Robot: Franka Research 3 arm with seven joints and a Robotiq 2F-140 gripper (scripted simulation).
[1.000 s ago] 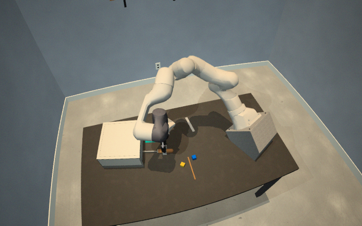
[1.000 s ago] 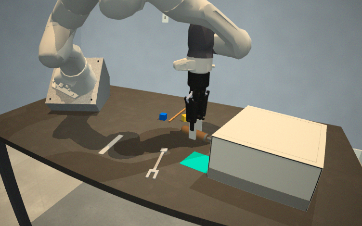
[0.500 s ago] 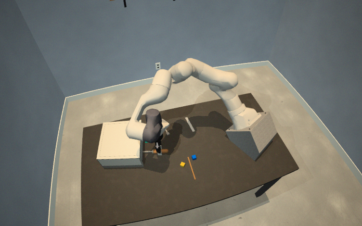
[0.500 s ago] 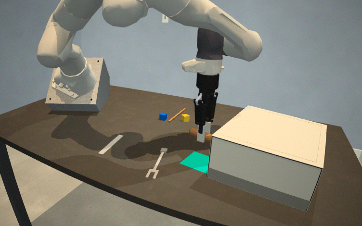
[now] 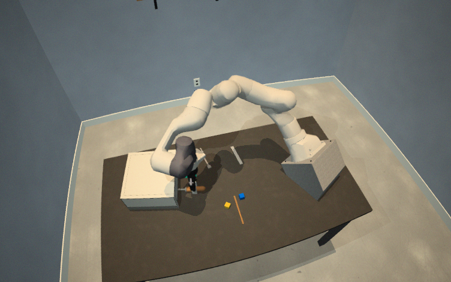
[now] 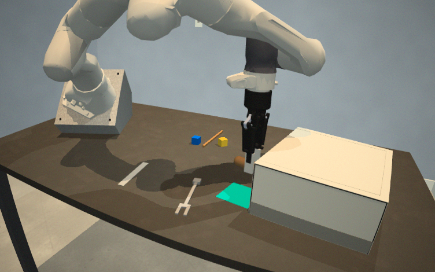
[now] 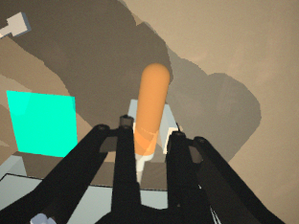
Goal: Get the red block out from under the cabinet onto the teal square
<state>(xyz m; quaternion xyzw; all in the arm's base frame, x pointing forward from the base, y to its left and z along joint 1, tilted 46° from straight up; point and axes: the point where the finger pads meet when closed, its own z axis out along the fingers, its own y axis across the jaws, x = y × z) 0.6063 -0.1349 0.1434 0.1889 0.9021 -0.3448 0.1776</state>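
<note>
My hand is 140 mm to the left of the teal square, 40 mm above it and 30 mm past it. Also, from my hand: yellow cube: 180 mm to the left, 110 mm behind, 20 mm below; then forked tool: 170 mm to the right, 150 mm behind, 30 mm below; then hook tool: 80 mm to the right, 80 mm ahead, 20 mm below.
</note>
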